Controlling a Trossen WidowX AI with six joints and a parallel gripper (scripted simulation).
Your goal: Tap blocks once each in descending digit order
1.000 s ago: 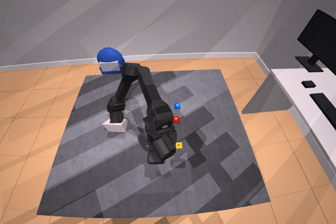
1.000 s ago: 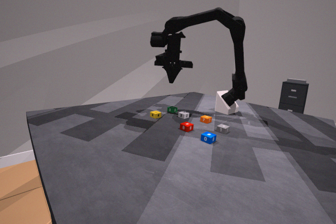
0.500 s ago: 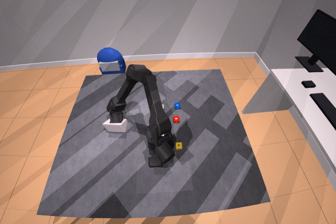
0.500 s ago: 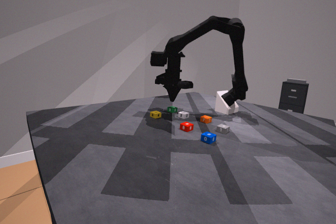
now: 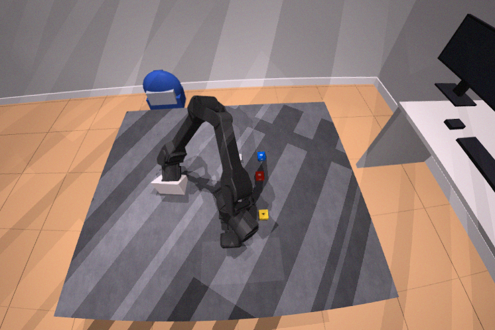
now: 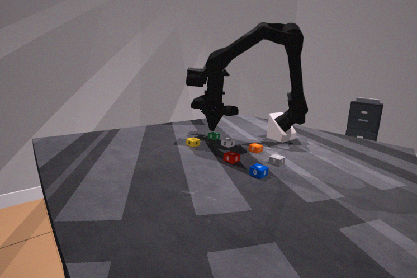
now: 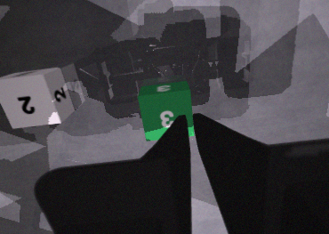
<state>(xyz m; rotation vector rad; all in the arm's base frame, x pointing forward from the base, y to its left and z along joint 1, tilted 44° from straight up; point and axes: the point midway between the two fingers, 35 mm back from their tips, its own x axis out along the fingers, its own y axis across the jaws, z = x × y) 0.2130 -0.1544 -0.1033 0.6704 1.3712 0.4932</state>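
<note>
My gripper tip is 2 cm above the green block 3 and 1 cm to the right of it. From my gripper tip the other things lie so: orange block 7 (19 cm to the left, 2 cm below); yellow block 4 (12 cm ahead, 2 cm to the left, 2 cm below); white block 2 (9 cm to the left, 3 cm ahead, 2 cm below).
</note>
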